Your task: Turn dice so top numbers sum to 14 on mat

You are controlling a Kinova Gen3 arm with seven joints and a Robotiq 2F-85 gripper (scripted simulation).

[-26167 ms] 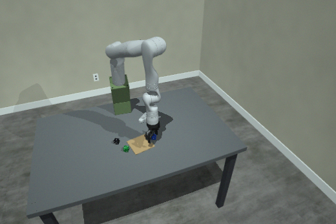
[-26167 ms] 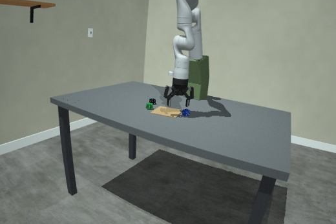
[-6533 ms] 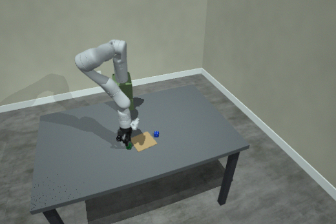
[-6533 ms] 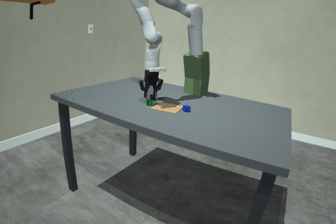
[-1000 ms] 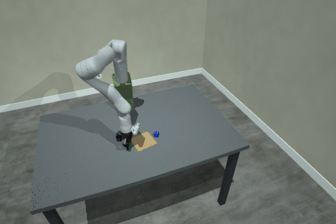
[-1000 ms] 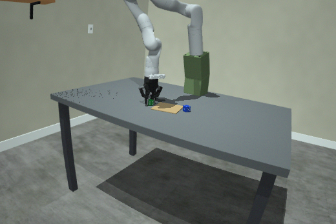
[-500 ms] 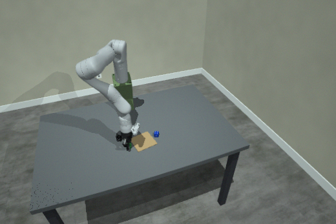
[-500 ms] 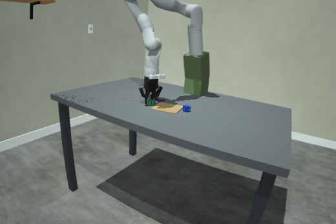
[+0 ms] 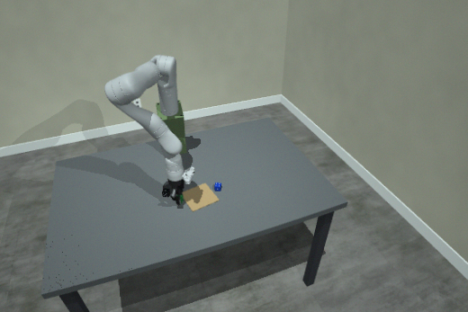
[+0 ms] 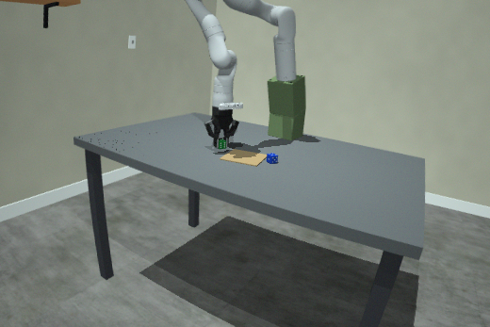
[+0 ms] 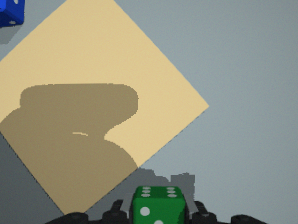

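My hand is 10 cm to the right of the tan mat, 4 cm above it and 1 cm past it. Round my hand: black die (9 cm behind, 5 cm to the right, 2 cm below); then blue die (20 cm to the left, 3 cm behind, 2 cm below); then green die (right at my hand).
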